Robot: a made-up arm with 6 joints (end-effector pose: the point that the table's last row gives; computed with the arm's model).
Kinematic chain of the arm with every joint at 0, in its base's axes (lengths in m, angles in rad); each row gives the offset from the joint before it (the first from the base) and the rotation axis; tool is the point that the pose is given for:
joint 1: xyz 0 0 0.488 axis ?
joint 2: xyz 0 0 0 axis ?
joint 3: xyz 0 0 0.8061 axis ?
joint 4: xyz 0 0 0 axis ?
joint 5: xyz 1.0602 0 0 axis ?
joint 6: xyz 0 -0.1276 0 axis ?
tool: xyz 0 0 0
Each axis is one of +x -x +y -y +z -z.
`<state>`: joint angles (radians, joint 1 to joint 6).
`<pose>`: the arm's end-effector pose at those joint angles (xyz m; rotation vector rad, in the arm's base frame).
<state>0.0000 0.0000 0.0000 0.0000 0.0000 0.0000</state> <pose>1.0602 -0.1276 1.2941 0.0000 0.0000 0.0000</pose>
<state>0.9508 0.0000 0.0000 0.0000 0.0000 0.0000</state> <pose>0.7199 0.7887 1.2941 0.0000 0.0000 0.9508</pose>
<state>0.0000 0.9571 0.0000 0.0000 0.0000 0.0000</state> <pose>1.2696 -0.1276 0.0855 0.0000 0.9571 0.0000</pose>
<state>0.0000 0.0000 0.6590 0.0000 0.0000 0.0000</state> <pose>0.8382 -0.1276 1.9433 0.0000 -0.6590 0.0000</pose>
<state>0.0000 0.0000 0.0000 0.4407 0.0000 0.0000</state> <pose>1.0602 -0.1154 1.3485 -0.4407 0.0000 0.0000</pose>
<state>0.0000 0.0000 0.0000 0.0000 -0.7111 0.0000</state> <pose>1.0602 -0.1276 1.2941 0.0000 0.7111 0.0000</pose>
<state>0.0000 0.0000 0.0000 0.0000 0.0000 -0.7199</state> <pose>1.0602 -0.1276 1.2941 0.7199 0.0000 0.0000</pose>
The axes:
joint 1: +z
joint 2: +y
joint 3: -y
joint 4: -x
joint 5: -y
joint 6: -x

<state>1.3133 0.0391 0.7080 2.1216 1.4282 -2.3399</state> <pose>0.1381 0.7866 2.0362 -0.3985 0.1266 2.3868</pose>
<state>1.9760 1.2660 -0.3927 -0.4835 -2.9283 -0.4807</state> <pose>-0.1393 0.6114 -0.3210 1.5621 -1.1368 1.5067</pose>
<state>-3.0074 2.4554 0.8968 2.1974 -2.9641 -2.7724</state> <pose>-0.6114 -0.1580 -1.1945 1.3303 -0.9450 1.6223</pose>
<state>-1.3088 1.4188 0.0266 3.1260 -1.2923 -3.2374</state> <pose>0.3789 -0.9204 -0.4329 0.1498 0.0196 -1.3265</pose>
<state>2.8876 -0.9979 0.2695 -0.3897 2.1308 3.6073</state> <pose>0.3340 0.0353 1.9223 -0.5919 0.2431 0.1648</pose>
